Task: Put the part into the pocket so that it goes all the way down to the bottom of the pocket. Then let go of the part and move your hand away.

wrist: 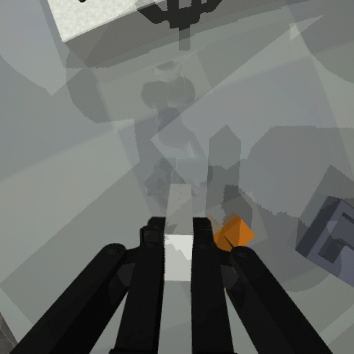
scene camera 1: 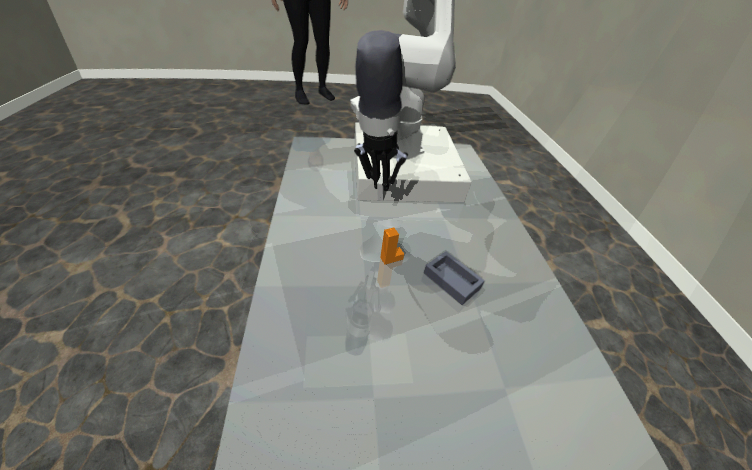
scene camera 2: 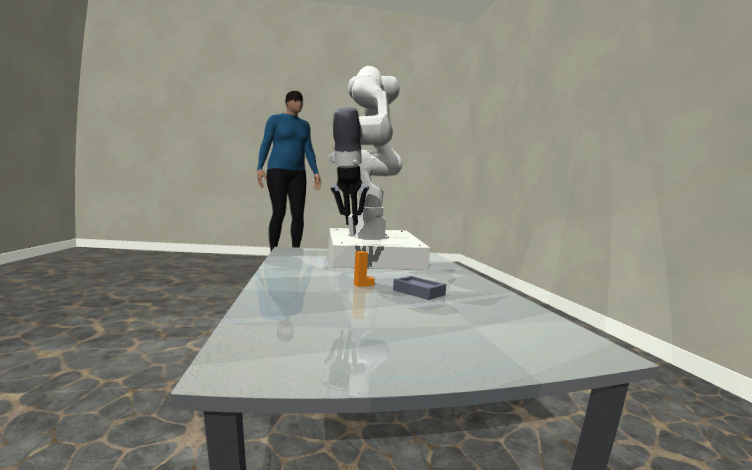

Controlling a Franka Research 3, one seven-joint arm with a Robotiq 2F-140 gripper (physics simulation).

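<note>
The orange L-shaped part [scene camera 1: 390, 246] [scene camera 2: 362, 269] [wrist: 234, 233] stands upright on the glass table [scene camera 1: 447, 364] [scene camera 2: 416, 334]. The grey block with the pocket [scene camera 1: 453, 277] [scene camera 2: 419, 287] [wrist: 330, 242] lies flat just to the right of it, its pocket empty. My gripper [scene camera 1: 380, 183] [scene camera 2: 351, 221] [wrist: 179, 201] is shut with nothing between the fingers. It hangs in the air above the table, behind and above the part, near the robot's base. In the wrist view the part shows just to the right of my fingertips, well below them.
The white robot base block [scene camera 1: 437, 172] [scene camera 2: 386, 250] stands at the far end of the table. A person in a blue top [scene camera 2: 287, 167] stands on the floor behind the table, their legs [scene camera 1: 310, 50] showing in scene camera 1.
</note>
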